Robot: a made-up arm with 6 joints. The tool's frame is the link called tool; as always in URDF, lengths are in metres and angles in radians. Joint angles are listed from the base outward.
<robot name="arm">
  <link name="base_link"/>
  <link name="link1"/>
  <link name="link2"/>
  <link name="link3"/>
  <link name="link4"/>
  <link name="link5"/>
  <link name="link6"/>
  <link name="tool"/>
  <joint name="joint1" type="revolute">
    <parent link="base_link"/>
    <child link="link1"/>
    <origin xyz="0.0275 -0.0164 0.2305"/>
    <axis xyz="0 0 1"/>
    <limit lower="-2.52" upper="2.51"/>
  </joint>
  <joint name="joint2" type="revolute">
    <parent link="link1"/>
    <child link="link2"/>
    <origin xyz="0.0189 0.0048 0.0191"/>
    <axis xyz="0.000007 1 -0.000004"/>
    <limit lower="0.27" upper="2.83"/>
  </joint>
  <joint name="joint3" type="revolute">
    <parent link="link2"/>
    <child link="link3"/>
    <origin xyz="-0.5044 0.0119 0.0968"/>
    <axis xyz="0.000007 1 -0.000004"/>
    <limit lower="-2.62" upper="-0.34"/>
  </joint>
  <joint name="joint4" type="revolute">
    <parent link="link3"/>
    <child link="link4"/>
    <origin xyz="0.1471 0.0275 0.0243"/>
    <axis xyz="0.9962 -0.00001 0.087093"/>
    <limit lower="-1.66" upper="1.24"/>
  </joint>
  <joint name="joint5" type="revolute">
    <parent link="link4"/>
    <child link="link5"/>
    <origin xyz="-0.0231 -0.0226 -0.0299"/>
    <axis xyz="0.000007 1 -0.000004"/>
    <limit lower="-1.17" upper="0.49"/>
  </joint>
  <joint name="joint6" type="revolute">
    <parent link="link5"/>
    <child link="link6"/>
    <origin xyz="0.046 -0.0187 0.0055"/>
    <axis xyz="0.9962 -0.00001 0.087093"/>
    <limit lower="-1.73" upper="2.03"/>
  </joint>
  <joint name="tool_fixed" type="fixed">
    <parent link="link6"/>
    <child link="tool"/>
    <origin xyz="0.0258 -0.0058 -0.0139" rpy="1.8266 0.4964 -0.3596"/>
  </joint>
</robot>
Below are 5 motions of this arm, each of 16 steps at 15 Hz.
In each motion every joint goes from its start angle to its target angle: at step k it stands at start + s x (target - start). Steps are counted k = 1, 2, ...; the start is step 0. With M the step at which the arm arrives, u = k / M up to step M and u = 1 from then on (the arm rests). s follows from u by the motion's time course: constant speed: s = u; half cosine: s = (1 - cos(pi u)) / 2; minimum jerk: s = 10 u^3 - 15 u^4 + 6 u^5.
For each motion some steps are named. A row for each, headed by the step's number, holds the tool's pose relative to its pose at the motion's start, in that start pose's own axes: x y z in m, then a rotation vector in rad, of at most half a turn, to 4 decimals.
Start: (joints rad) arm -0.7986 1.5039 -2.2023 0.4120 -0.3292 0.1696
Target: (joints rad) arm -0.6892 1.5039 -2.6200 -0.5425 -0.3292 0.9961
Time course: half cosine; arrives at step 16
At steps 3, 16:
3: -0.0031 0.0051 -0.0080 -0.0144 0.0493 0.0072
16: -0.0663 0.0496 -0.0863 -0.1915 0.4750 0.0671

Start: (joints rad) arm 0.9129 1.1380 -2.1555 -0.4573 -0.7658 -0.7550
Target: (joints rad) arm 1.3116 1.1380 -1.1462 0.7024 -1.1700 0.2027
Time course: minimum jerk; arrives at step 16
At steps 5, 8, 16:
5: -0.0206 -0.0348 -0.0110 0.3144 0.0836 -0.3195
8: -0.0765 -0.0783 -0.0256 0.8254 0.0930 -0.8814
16: -0.1806 -0.0964 -0.0157 1.3939 -0.3128 -1.6201

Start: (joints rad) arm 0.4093 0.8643 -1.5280 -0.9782 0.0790 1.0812
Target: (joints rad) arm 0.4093 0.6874 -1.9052 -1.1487 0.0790 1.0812
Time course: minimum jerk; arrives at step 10
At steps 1, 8, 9, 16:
1: -0.0013 0.0005 0.0001 0.0004 0.0018 0.0046
8: -0.1583 0.0363 0.0354 0.0672 0.1678 0.5148
9: -0.1670 0.0367 0.0383 0.0724 0.1749 0.5420
16: -0.1686 0.0367 0.0389 0.0733 0.1761 0.5468

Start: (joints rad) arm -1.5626 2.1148 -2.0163 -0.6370 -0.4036 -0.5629
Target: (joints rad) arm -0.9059 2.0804 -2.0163 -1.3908 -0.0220 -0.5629
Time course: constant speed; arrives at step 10
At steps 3, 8, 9, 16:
3: -0.0532 0.0807 -0.0533 -0.1750 0.1145 0.1649
8: -0.1756 0.2058 -0.1056 -0.4260 0.1663 0.4884
9: -0.2041 0.2286 -0.1099 -0.4662 0.1554 0.5571
16: -0.2337 0.2503 -0.1121 -0.5020 0.1375 0.6261

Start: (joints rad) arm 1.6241 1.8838 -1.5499 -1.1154 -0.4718 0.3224
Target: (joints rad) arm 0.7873 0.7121 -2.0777 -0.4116 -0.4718 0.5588
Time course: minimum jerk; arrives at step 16
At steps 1, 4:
1: -0.0012 0.0005 0.0015 0.0032 -0.0028 0.0019
4: -0.0603 0.0183 0.0662 0.1423 -0.1268 0.0970

